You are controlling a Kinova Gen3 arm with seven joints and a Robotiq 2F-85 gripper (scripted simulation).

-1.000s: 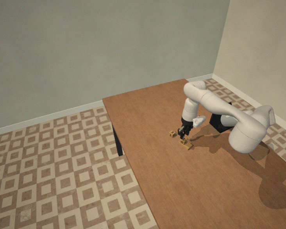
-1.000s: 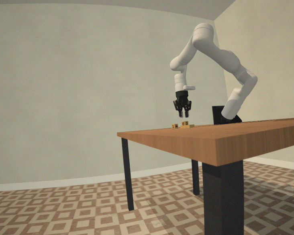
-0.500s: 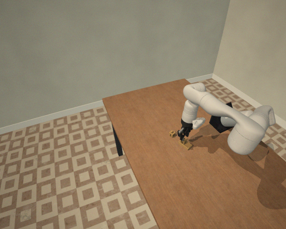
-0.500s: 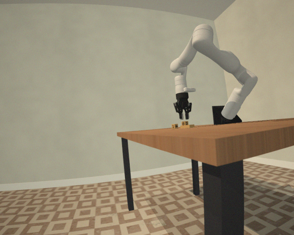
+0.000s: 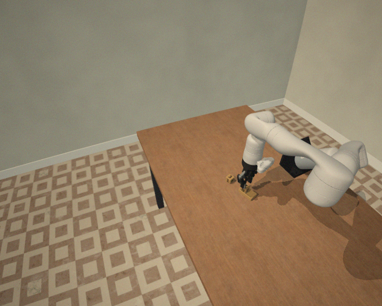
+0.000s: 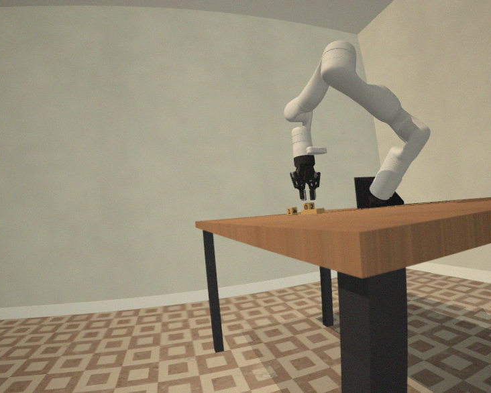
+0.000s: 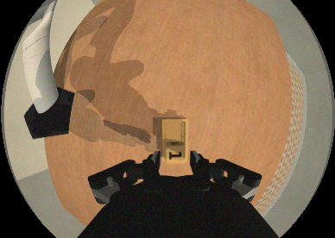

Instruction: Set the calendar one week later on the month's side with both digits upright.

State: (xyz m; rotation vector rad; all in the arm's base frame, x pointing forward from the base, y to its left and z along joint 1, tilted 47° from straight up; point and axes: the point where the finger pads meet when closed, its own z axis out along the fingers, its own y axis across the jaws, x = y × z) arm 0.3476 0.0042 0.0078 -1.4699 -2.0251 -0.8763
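My hand is 6 cm above the tray, 2 cm to the right of it and 1 cm past it.
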